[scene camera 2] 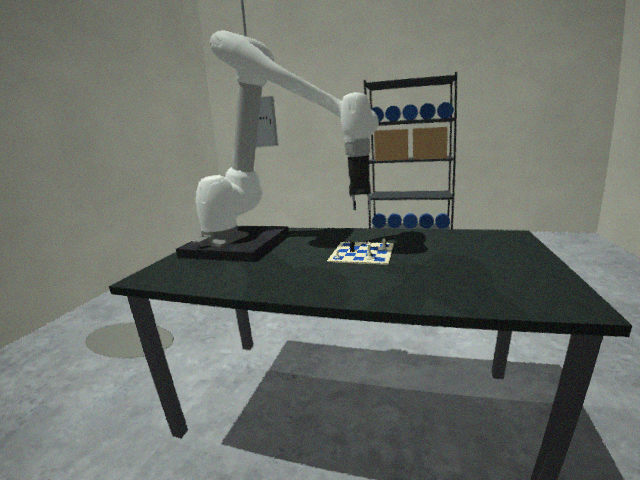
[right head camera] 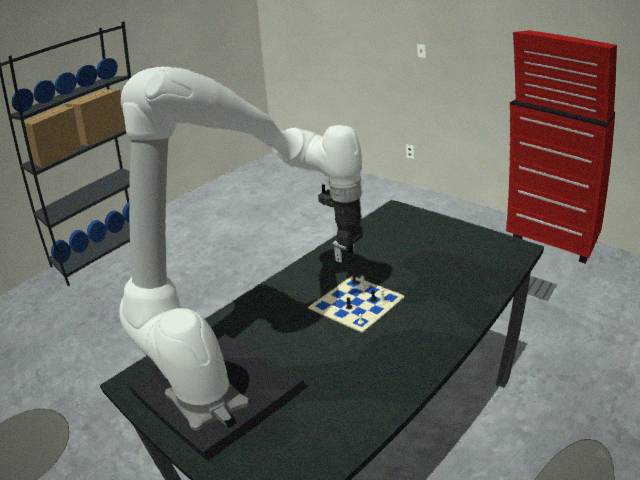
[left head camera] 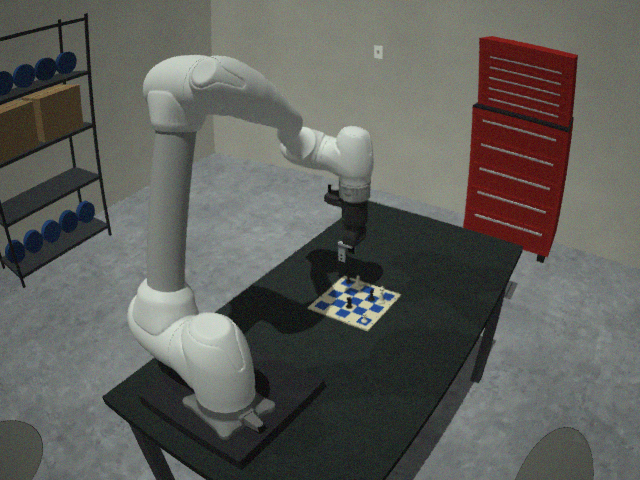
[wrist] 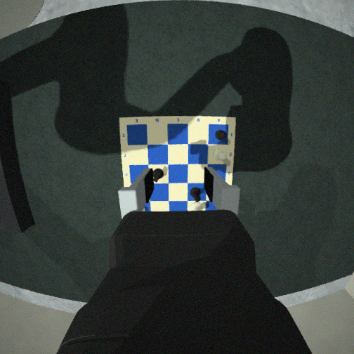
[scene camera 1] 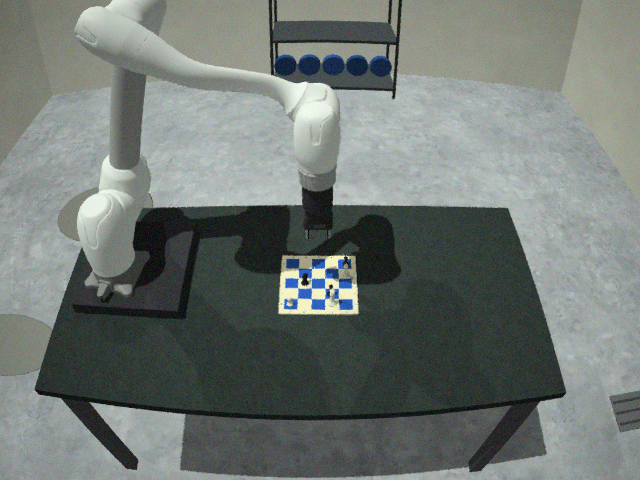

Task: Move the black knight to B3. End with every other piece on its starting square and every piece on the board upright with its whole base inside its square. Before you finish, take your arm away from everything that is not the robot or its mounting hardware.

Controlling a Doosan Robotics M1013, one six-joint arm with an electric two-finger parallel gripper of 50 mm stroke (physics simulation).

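Seen in the pictures: gripper, fingertip midpoint: (scene camera 2: 362, 209) (right head camera: 345, 256) (left head camera: 347, 256) (scene camera 1: 318, 235); arm's base, origin of the base link: (scene camera 2: 221, 239) (right head camera: 206, 399) (left head camera: 228, 406) (scene camera 1: 117, 271).
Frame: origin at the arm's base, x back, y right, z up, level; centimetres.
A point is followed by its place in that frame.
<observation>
The board (left head camera: 338, 319) @(x -51.0, y -8.2, z -3.7 cm) (scene camera 1: 280, 295) @(x -51.8, y -4.1, z -3.5 cm) (wrist: 167, 120) lies flat. Three black pieces stand on it: one (left head camera: 348, 302) @(x -57.4, y -9.8, z -1.4 cm) (scene camera 1: 305, 279) @(x -58.0, y -9.4, z -1.3 cm) (wrist: 158, 174) on D3, one (left head camera: 371, 295) @(x -65.3, y -7.0, z -1.6 cm) (wrist: 195, 193) on B4, one (left head camera: 348, 279) @(x -68.0, y -18.9, z -2.0 cm) (wrist: 221, 134) on A1. Which one is the knight is too small to tell. B3 looks bare in the wrist view. White pieces stand on A2 (wrist: 220, 155), B5 (scene camera 1: 333, 297) @(x -66.9, y -3.4, z -0.3 cm) and E5 (scene camera 1: 290, 301) @(x -55.3, y -1.3, z -2.0 cm); in the wrist view the gripper partly hides the row 5 pieces. My gripper (scene camera 1: 317, 235) @(x -60.8, y -13.8, z 12.1 cm) (scene camera 2: 354, 204) @(x -60.8, y -13.8, z 12.1 cm) (wrist: 178, 177) is open and empty, pointing down well above the board.
The dark table (scene camera 1: 439, 335) @(x -97.6, y 2.8, z -4.1 cm) carries the board and the arm's mounting plate (scene camera 1: 165, 279) @(x -17.6, y -0.4, z -0.1 cm) at its left end in scene camera 1. A shelf rack (left head camera: 92, 103) and a red tool cabinet (left head camera: 521, 82) stand off the table. The arm's shadow falls across part of the board.
</observation>
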